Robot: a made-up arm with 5 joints. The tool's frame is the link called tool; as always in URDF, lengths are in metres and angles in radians. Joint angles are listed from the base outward. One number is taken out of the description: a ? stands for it. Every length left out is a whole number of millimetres.
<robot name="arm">
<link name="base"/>
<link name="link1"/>
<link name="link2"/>
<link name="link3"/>
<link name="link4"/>
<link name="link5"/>
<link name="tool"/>
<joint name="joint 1" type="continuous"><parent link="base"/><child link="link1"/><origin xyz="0.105 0.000 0.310"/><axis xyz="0 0 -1"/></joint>
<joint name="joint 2" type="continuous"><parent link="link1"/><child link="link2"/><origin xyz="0.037 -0.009 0.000"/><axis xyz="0 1 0"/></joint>
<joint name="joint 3" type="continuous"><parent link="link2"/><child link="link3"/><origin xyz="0.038 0.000 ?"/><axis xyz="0 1 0"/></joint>
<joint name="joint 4" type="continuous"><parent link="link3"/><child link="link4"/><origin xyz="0.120 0.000 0.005"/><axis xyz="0 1 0"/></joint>
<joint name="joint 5" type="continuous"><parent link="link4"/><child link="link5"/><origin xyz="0.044 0.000 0.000"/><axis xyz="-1 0 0"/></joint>
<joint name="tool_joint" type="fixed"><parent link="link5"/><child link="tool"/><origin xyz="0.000 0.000 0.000" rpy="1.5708 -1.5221 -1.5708"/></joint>
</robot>
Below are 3 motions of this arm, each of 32 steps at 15 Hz.
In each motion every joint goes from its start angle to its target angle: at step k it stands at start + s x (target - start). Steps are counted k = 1, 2, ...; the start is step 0. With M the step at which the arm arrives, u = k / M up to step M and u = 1 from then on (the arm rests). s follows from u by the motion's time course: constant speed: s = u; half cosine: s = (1 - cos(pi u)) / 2; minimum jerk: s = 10 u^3 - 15 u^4 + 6 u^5.
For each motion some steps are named. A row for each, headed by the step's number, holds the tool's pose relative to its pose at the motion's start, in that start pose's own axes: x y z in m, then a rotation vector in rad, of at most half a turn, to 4 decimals.
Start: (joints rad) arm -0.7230 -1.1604 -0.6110 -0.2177 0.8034
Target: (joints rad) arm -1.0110 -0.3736 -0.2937 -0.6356 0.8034
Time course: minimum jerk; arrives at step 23
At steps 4, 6, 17, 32:
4: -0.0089 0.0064 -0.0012 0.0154 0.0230 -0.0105
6: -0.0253 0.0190 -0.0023 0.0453 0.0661 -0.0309
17: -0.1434 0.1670 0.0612 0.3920 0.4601 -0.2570
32: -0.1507 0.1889 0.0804 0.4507 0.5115 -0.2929

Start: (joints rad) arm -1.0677 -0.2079 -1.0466 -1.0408 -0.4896
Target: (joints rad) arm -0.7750 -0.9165 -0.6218 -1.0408 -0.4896
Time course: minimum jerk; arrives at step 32
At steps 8, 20, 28, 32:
8: 0.0108 0.0054 -0.0107 0.0326 -0.0148 0.0224
20: 0.0743 0.0598 -0.0572 0.2394 -0.0957 0.1438
28: 0.0981 0.0910 -0.0656 0.3308 -0.1254 0.1876
32: 0.0995 0.0931 -0.0659 0.3366 -0.1272 0.1902

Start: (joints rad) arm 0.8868 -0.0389 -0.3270 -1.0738 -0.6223
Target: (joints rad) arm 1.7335 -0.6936 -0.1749 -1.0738 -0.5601
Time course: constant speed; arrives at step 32
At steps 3, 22, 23, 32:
3: 0.0209 -0.0007 -0.0050 0.0225 -0.0422 0.0848
22: 0.1262 0.0478 -0.0159 0.2229 -0.2531 0.6268
23: 0.1297 0.0522 -0.0156 0.2361 -0.2612 0.6553
32: 0.1491 0.0966 -0.0094 0.3658 -0.3188 0.9100

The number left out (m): 0.152
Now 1 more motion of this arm.
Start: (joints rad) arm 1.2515 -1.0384 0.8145 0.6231 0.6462
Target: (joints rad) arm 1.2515 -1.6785 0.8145 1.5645 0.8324
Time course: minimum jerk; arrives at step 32
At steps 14, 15, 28, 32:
14: -0.0178 0.0121 0.0309 0.0685 0.0933 0.0714
15: -0.0209 0.0142 0.0352 0.0793 0.1069 0.0821
28: -0.0564 0.0384 0.0698 0.1888 0.2291 0.1819
32: -0.0576 0.0392 0.0707 0.1922 0.2326 0.1848

